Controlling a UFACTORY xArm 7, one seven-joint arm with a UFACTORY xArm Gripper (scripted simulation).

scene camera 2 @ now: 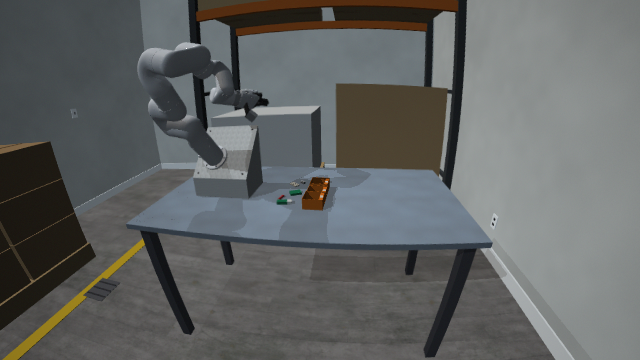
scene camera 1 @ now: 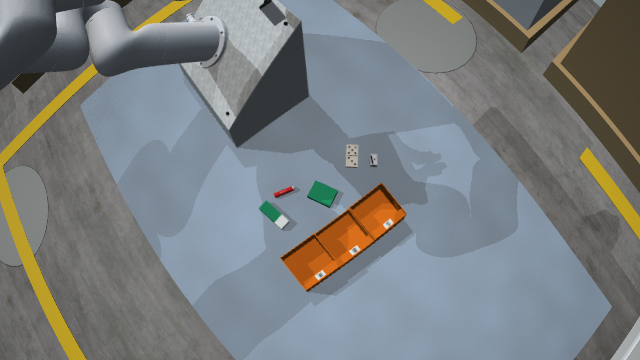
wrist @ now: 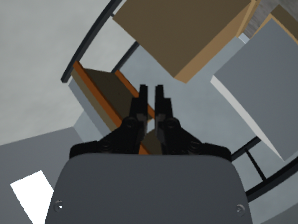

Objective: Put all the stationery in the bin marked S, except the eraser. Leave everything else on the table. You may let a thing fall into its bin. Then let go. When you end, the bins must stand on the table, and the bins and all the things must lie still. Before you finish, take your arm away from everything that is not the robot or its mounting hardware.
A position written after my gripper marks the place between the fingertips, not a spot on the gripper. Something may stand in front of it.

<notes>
I see my gripper [wrist: 151, 96] and an orange bin [scene camera 1: 374, 217].
The orange bin also shows in scene camera 2 [scene camera 2: 314, 198]. The wrist view misses the orange bin: it is out of frame.
</notes>
